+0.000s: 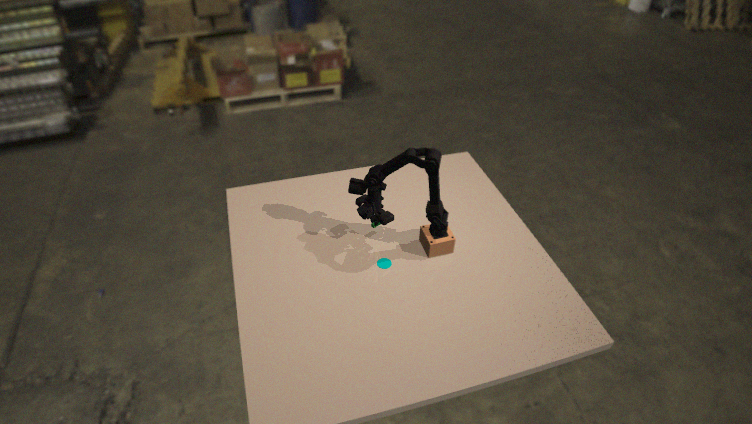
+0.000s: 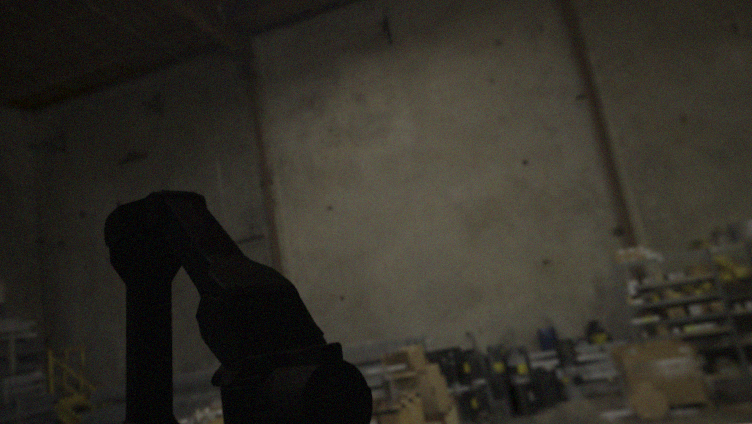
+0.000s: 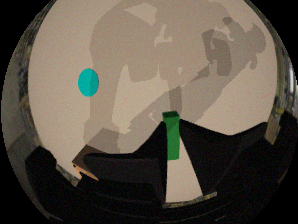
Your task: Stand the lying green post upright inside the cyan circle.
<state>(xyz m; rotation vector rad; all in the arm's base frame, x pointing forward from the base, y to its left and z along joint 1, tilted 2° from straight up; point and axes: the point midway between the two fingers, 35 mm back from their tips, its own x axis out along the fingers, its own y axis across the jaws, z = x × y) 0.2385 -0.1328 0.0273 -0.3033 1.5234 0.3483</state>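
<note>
My gripper tip is now 1 cm short of the cyan circle, 17 cm to the right of it and 7 cm above it. The rest, counted from my gripper tip: green post: 2 cm behind, 1 cm to the right.
</note>
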